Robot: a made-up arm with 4 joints. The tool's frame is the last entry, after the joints. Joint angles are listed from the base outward. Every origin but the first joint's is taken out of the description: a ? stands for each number. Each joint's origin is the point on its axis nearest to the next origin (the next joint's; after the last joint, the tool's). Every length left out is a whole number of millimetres.
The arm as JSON. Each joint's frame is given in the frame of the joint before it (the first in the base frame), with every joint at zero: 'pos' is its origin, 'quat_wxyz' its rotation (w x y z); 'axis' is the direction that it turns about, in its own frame. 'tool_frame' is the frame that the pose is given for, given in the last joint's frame.
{
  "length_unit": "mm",
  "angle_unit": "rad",
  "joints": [
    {
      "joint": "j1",
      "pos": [
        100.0,
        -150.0,
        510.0
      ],
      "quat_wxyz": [
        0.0,
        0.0,
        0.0,
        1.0
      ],
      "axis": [
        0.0,
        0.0,
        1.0
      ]
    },
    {
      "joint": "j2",
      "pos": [
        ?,
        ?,
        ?
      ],
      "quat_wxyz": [
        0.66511,
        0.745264,
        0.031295,
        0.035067
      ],
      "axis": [
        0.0,
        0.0,
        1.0
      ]
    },
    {
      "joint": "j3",
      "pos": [
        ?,
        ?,
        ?
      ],
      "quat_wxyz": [
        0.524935,
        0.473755,
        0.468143,
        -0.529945
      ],
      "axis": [
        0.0,
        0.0,
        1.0
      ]
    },
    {
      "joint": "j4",
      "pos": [
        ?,
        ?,
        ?
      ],
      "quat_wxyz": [
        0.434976,
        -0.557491,
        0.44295,
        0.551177
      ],
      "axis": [
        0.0,
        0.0,
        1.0
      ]
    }
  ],
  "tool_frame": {
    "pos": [
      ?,
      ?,
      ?
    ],
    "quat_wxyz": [
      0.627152,
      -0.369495,
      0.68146,
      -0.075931
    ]
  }
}
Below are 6 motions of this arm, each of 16 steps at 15 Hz.
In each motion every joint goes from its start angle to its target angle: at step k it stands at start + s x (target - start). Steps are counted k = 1, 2, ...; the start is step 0. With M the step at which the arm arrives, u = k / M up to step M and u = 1 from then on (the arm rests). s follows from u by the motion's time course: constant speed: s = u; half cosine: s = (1 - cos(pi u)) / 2; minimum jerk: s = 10 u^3 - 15 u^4 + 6 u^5.
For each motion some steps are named. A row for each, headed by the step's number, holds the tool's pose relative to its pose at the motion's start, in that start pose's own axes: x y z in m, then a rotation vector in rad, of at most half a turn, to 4 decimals.
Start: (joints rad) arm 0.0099 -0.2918 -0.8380 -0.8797
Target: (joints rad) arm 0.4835 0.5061 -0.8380 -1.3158
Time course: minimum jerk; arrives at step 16
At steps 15, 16:
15: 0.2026 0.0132 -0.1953 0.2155 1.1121 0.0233
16: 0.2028 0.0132 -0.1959 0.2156 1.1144 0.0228

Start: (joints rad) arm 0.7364 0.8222 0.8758 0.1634
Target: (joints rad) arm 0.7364 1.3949 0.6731 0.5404
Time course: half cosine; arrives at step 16
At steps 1, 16:
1: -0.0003 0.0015 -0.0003 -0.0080 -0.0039 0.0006
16: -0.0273 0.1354 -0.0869 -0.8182 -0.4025 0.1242

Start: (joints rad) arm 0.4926 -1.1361 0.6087 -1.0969
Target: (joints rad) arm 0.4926 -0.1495 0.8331 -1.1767
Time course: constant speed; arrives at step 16
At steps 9, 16:
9: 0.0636 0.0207 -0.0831 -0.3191 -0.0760 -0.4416
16: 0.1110 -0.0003 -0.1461 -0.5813 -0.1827 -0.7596

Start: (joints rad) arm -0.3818 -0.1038 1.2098 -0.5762
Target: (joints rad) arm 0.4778 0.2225 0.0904 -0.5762
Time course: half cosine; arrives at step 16
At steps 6, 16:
6: -0.0189 0.0326 -0.0237 -0.2674 0.0056 0.5454
16: -0.1241 0.0492 -0.1080 -0.8895 0.0425 1.7525

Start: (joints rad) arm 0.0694 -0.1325 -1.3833 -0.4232
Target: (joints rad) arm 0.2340 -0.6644 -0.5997 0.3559
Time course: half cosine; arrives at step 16
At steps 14, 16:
14: -0.1167 0.0913 0.0321 -0.5818 -0.6863 -0.8612
16: -0.1202 0.0942 0.0316 -0.5974 -0.7043 -0.8997

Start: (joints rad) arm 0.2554 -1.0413 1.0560 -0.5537
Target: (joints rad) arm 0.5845 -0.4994 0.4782 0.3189
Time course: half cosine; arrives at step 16
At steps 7, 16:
7: 0.0059 0.0660 -0.0501 -0.5556 -0.1723 0.1797
16: -0.0089 0.1059 -0.1633 -1.2315 -0.5115 0.6357

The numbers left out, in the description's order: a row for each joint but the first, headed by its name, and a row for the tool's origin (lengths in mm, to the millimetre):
j2: 34.0 61.0 0.0
j3: -185.0 124.0 0.0
j4: 54.0 11.0 0.0
tool: 60.0 35.0 0.0

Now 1 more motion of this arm.
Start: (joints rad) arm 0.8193 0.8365 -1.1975 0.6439
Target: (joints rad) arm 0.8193 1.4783 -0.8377 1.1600
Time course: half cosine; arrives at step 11
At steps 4, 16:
4: -0.0013 0.0349 -0.0359 -0.1023 0.1262 0.0441
16: -0.0424 0.1217 -0.1081 -0.3854 0.3655 0.3002

